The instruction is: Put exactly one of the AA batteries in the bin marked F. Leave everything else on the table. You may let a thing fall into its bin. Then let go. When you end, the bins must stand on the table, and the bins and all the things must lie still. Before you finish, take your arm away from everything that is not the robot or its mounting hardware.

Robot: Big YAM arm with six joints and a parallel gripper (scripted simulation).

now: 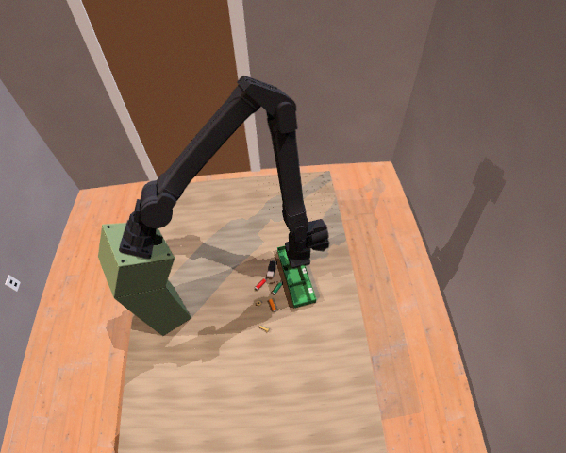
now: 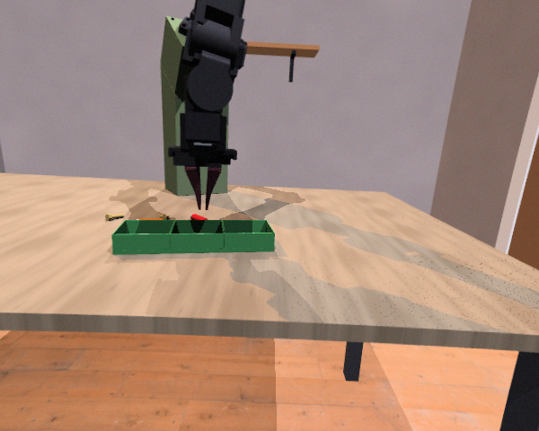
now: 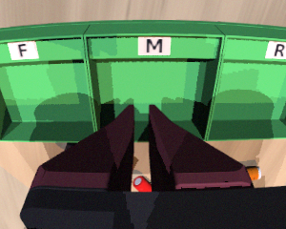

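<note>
Now: hand 1 cm past the green three-compartment bin, 1 cm to the left of it and 6 cm above it. From my hand the other things lie so: red battery 14 cm behind, 4 cm to the right, 7 cm below; then black-and-white block 10 cm behind, 2 cm to the left, 7 cm below; then green battery 8 cm behind, 6 cm to the right, 7 cm below.
</note>
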